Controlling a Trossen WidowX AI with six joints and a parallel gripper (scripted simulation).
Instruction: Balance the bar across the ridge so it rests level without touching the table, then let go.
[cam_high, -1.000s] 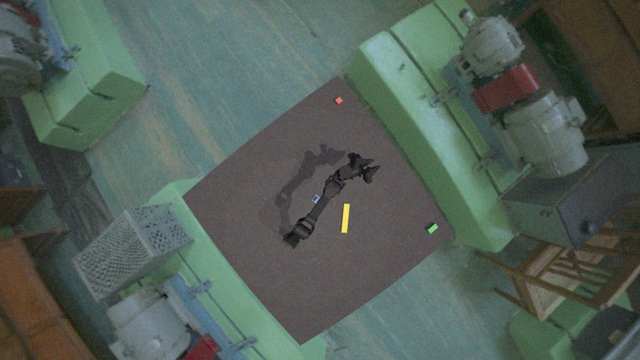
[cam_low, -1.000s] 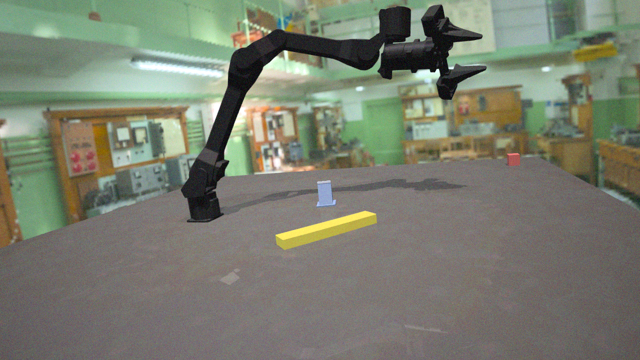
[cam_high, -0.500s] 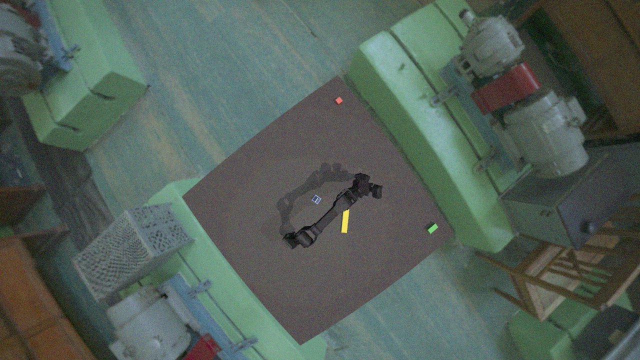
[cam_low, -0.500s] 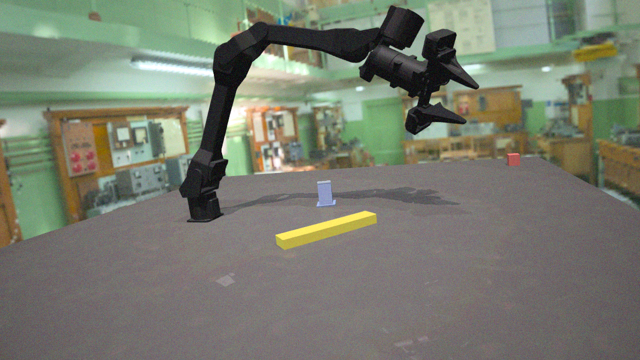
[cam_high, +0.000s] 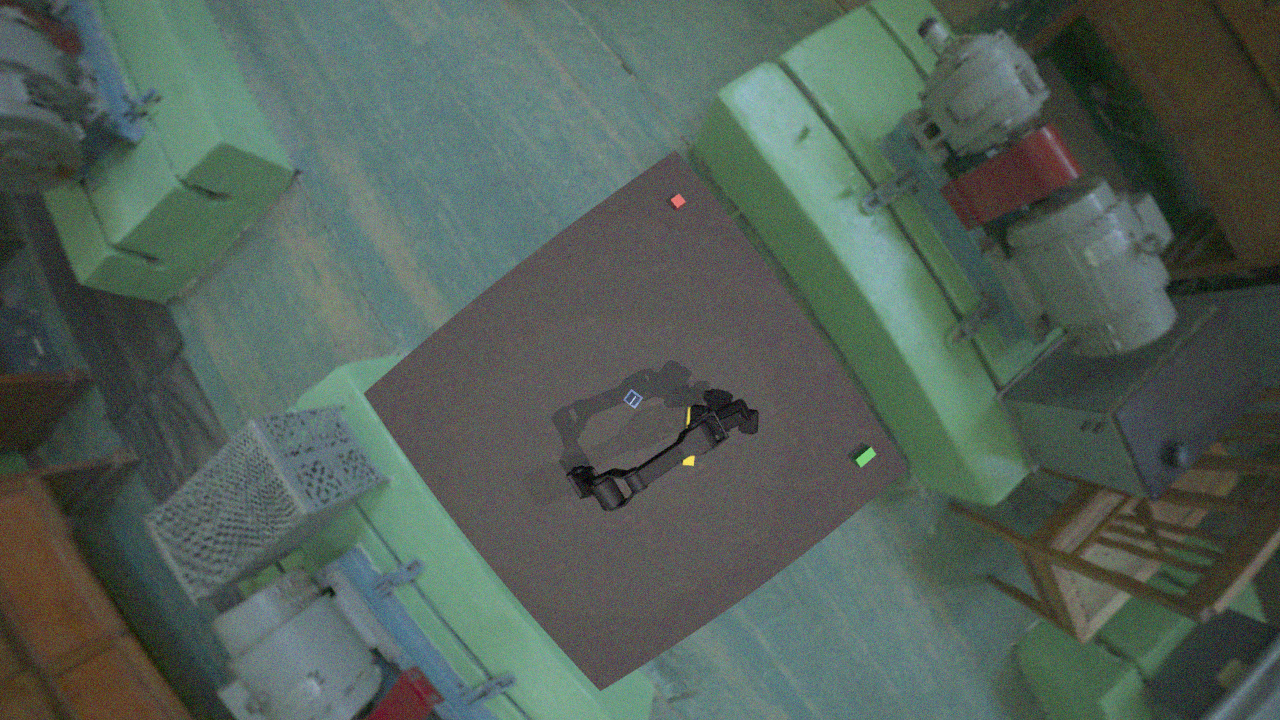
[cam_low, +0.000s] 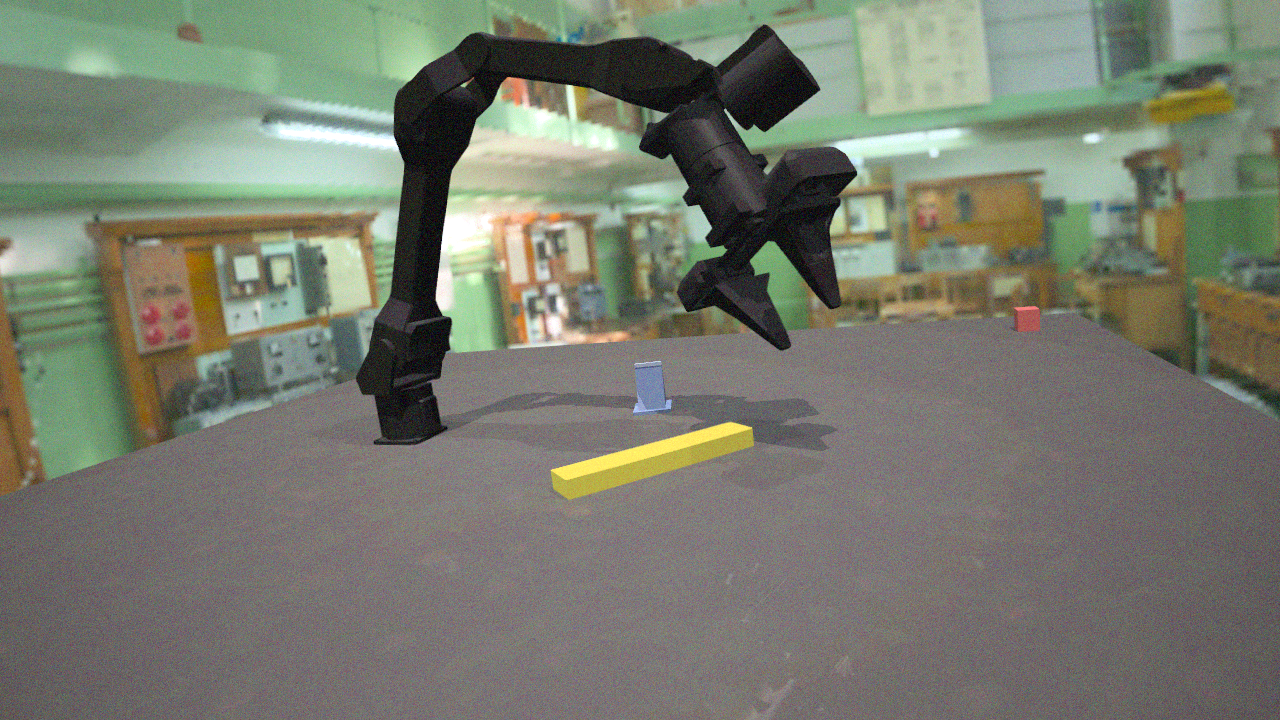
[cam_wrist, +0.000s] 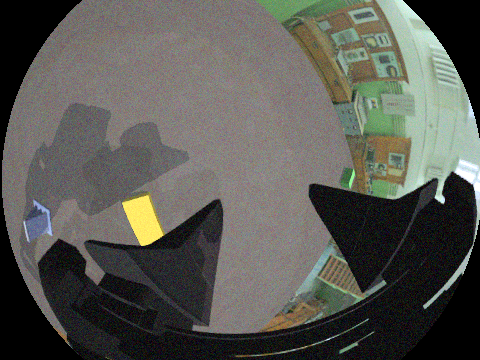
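My gripper tip is now 140 mm past the bar and 100 mm above it. Round my gripper tip: red cube: 600 mm to the left, 270 mm ahead, 90 mm below; green block: 400 mm to the right, 270 mm ahead, 90 mm below.
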